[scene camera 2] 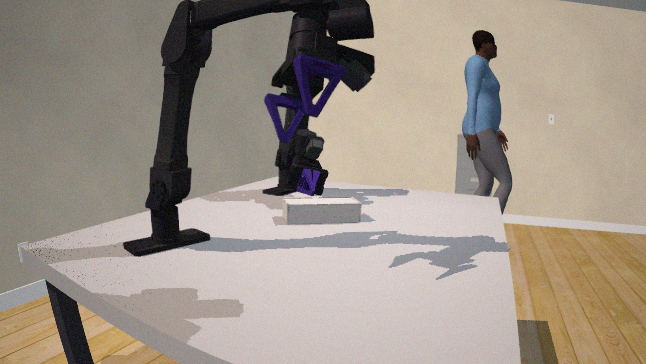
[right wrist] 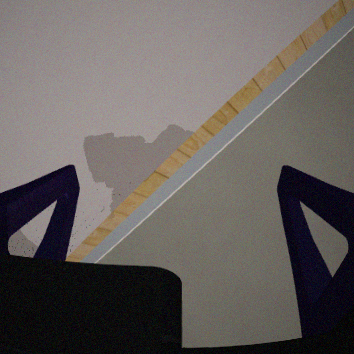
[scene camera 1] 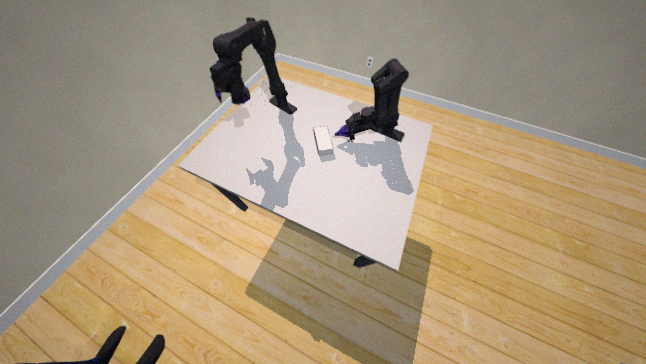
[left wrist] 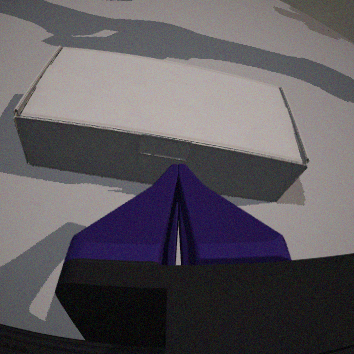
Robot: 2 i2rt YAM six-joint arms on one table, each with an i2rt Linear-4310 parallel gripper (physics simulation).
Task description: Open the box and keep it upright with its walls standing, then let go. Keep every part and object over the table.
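Frame: origin at the left arm's base, x back, y right, z up, level; centimetres.
Seen in the pictures: left gripper, between the fingertips: [scene camera 2: 312, 193] [scene camera 1: 334, 134] [left wrist: 177, 175]; right gripper, between the fingertips: [scene camera 2: 297, 129] [right wrist: 177, 176]; left arm's base, origin of its link: [scene camera 2: 287, 190] [scene camera 1: 386, 131]; right arm's base, origin of its link: [scene camera 2: 167, 243] [scene camera 1: 283, 105].
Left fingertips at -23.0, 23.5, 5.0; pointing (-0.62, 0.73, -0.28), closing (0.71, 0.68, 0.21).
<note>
Offsets run from my left fingertips to a thing's top centre, as dx, dy, dz. "*": to the spot under its first point.
A flat white box {-5.0, +4.6, -0.3} [scene camera 1: 323, 139] lies closed on the white table, also in scene camera 2 [scene camera 2: 321, 209] and the left wrist view [left wrist: 159, 116]. Its lid is down and a small front tab {* -2.3, +1.9, -1.8} [left wrist: 164, 152] shows on the near side wall. My left gripper [scene camera 1: 342, 131] is shut and empty, low by the table, its tips [left wrist: 178, 168] at the middle of the box's near side wall, just below the tab. It also shows behind the box in scene camera 2 [scene camera 2: 310, 182]. My right gripper [scene camera 1: 232, 97] [scene camera 2: 301, 97] is open and empty, held high over the table's far left edge.
The right arm's base [scene camera 1: 283, 104] and the left arm's base [scene camera 1: 391, 131] stand at the table's far side. In the right wrist view the table edge [right wrist: 197, 135] runs diagonally with floor and wall beyond. A person [scene camera 2: 485, 117] walks past the table.
</note>
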